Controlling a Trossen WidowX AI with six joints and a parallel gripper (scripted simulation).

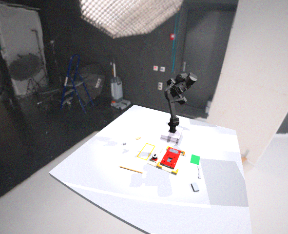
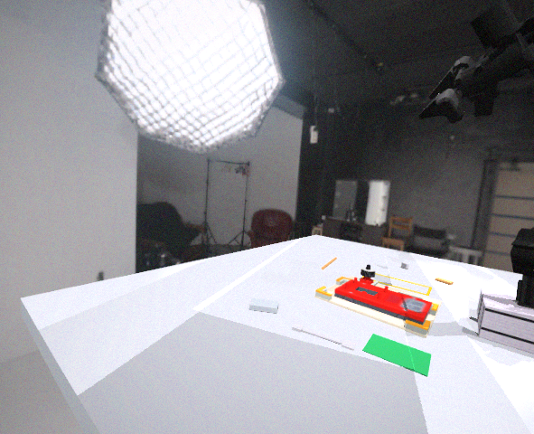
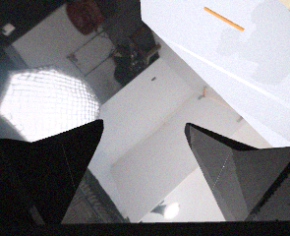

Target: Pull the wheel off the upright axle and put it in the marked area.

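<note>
The dark wheel is 9 cm ahead of my gripper tip and 45 cm below it. Round my gripper tip: grey block: 15 cm ahead, 35 cm to the left, 48 cm below; then green patch: 10 cm behind, 27 cm to the left, 49 cm below; then thin orange stick: 28 cm ahead, 8 cm to the right, 49 cm below.
</note>
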